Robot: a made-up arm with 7 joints.
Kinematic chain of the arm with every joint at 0, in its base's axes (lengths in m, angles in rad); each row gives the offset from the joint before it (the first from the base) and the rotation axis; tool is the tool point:
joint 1: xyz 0 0 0.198 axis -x
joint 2: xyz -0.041 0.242 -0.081 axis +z
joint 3: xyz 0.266 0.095 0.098 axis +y
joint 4: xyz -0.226 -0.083 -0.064 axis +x
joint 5: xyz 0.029 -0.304 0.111 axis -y
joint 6: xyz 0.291 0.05 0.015 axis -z
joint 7: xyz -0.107 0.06 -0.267 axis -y
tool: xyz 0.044 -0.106 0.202
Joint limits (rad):
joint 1: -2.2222..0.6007
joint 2: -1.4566..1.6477
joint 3: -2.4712..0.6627
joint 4: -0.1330..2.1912
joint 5: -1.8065..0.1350
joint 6: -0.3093..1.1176
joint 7: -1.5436..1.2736
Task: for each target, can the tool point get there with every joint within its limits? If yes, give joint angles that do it. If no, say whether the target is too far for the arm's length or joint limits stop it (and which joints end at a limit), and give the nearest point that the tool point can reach.
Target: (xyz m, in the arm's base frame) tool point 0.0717 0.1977 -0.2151
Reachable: yes | joints -0.8023 -1.1595 -0.1412 0.9098 -0.1782 0.7868 -1.3304
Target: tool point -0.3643 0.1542 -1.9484
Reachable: no: too far | nearest point -0.1738 0.3258 -0.7743 | short by 1.202 m
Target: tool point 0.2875 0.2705 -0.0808
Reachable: yes | joints 0.0527 0.9565 -0.5167 0.5737 -0.2299 -0.0064 0.9500
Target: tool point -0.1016 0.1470 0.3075
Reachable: yes | joints -1.9920 -0.5817 0.2014 0.6000 -0.9046 0.1676 0.4847
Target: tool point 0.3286 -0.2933 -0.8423
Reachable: no: joint limits stop it (at a limit: joint 1, joint 5, joint 7) | nearest point 0.2926 -0.1150 -0.5641 | short by 0.332 m
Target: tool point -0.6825 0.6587 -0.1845
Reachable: no: joint limits stop it (at a limit: joint 2, joint 3, joint 4, joint 7) | nearest point -0.5717 0.6534 -0.1814 | short by 0.111 m
